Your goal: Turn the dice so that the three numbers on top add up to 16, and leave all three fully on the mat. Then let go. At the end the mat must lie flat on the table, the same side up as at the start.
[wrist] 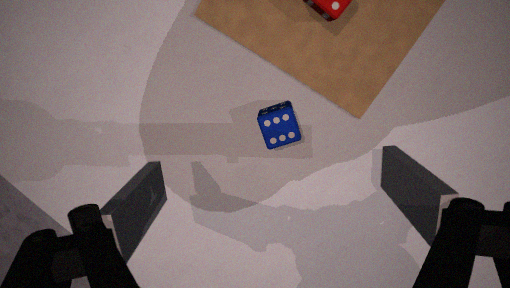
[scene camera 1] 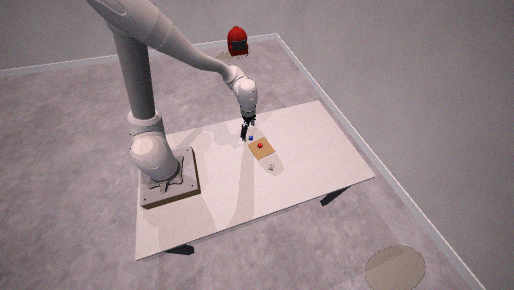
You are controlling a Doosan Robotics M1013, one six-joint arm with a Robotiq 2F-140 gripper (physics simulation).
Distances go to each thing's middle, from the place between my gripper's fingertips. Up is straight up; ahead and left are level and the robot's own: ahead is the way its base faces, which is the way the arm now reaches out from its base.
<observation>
The blue die (wrist: 278, 124) is 40 mm below my hand, 20 mm to the right of it and 10 mm ahead of it. Round my hand: tan mat (wrist: 348, 60): 110 mm to the right, 70 mm ahead, 50 mm below.
</observation>
